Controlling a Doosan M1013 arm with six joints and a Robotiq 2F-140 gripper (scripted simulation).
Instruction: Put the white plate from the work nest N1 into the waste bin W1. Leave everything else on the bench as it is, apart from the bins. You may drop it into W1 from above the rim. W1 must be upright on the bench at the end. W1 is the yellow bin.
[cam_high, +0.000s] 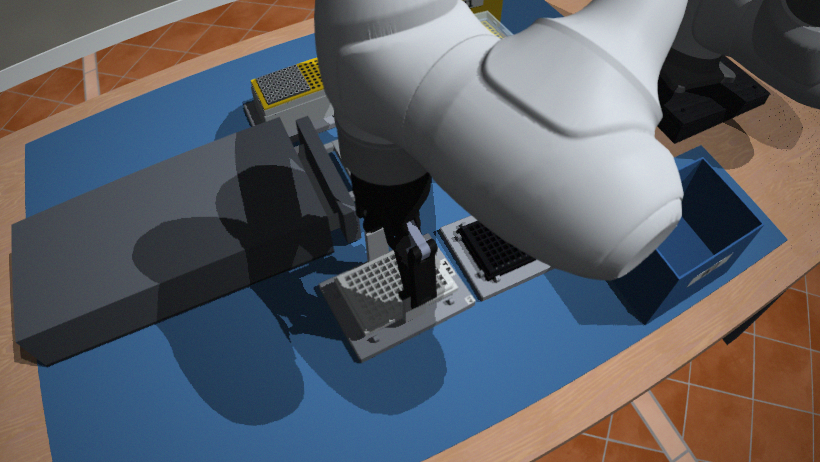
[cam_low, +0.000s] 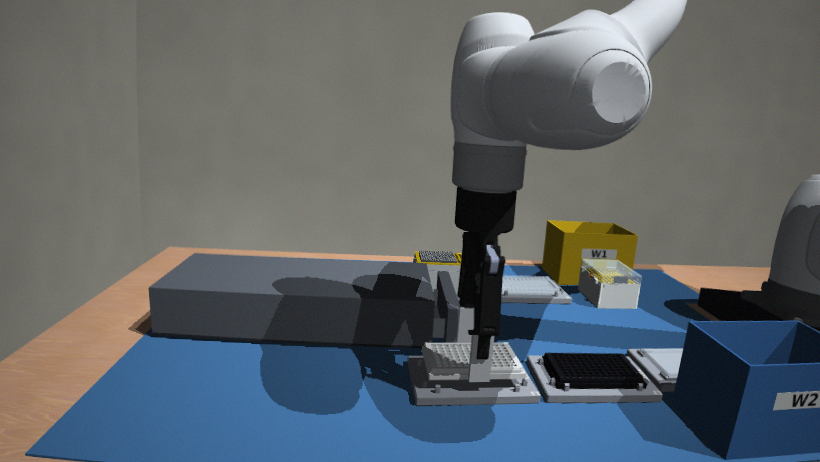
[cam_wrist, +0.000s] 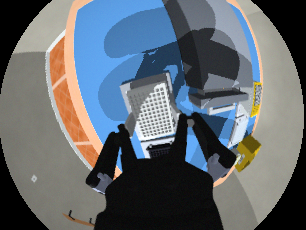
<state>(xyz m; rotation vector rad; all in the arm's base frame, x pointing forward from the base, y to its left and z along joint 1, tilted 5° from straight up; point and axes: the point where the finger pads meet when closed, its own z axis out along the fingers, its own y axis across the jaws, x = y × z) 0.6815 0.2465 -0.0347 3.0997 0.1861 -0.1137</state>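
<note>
The work nest N1 lies 50 mm below my hand. Round my hand: white plate: 20 mm below; then black plate: 180 mm behind, 20 mm to the right, 30 mm below; then long grey drawer unit: 200 mm ahead, 180 mm to the right, 20 mm below.
</note>
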